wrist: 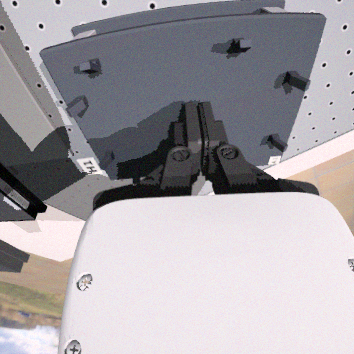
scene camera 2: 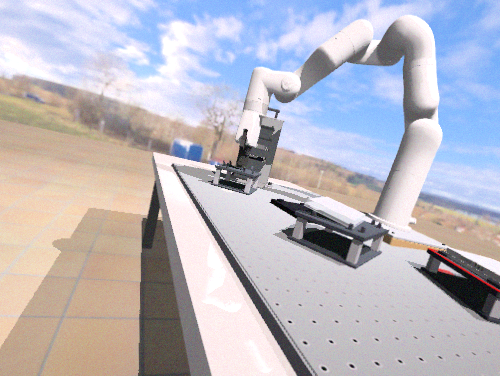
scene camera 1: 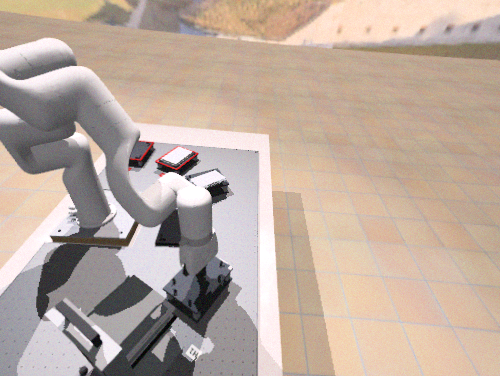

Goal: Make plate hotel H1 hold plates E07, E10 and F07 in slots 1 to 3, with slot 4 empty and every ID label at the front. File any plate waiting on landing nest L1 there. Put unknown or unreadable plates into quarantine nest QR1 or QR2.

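Seen in the pictures: gripper, fingertip midpoint: (wrist: 196,120) (scene camera 2: 240,167) (scene camera 1: 200,274); arm's base, link origin: (scene camera 2: 387,223) (scene camera 1: 97,215).
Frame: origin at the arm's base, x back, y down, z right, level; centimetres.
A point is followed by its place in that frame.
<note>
My gripper (scene camera 1: 196,271) @(y -4.7, x -39.7, z 25.7 cm) (scene camera 2: 242,150) (wrist: 196,120) @(y -4.7, x -39.7, z 25.7 cm) is shut and empty, pointing down just above a dark grey nest (scene camera 1: 220,272) @(y -4.1, x -45.4, z 24.6 cm) (scene camera 2: 222,170) @(y -3.3, x -46.9, z 21.4 cm) (wrist: 175,60) @(y -4.1, x -36.0, z 24.3 cm). No plate lies on this nest; whether the fingertips touch it is unclear. Plate hotel H1 (scene camera 1: 112,350) @(y -25.1, x -30.3, z 51.7 cm) (scene camera 2: 275,137) @(y -17.9, x -20.7, z 44.2 cm) stands beside it, topped by a handle. The H1 label (scene camera 1: 193,352) @(y 1.9, x -40.0, z 43.1 cm) (wrist: 90,166) @(y 1.9, x -40.2, z 43.1 cm) lies on the board. A black-edged plate shows at the left of the wrist view, its label (wrist: 17,197) @(y -8.8, x -33.6, z 37.6 cm) unreadable. A white plate (scene camera 1: 210,177) @(y -5.1, x -38.4, z -19.0 cm) (scene camera 2: 335,210) @(y -4.9, x -41.1, z -21.6 cm) rests on another dark nest (scene camera 2: 372,231) @(y -3.1, x -34.9, z -24.6 cm).
A red-edged nest (scene camera 2: 494,306) @(y 0.0, x -29.8, z -41.3 cm) holds a white plate (scene camera 1: 180,155) @(y -3.5, x -23.0, z -36.5 cm); another red-edged nest (scene camera 1: 141,150) @(y -2.0, x -3.9, z -41.0 cm) is partly behind the arm. A flat black piece (scene camera 1: 168,233) @(y 0.8, x -26.1, z 6.7 cm) lies near the arm base (scene camera 1: 95,234) @(y -0.6, x -3.3, z 9.1 cm). The perforated board (scene camera 2: 280,280) @(y 1.9, x -56.0, z -32.6 cm) has a pale table border (scene camera 2: 185,280) @(y 3.5, x -65.9, z -30.5 cm).
</note>
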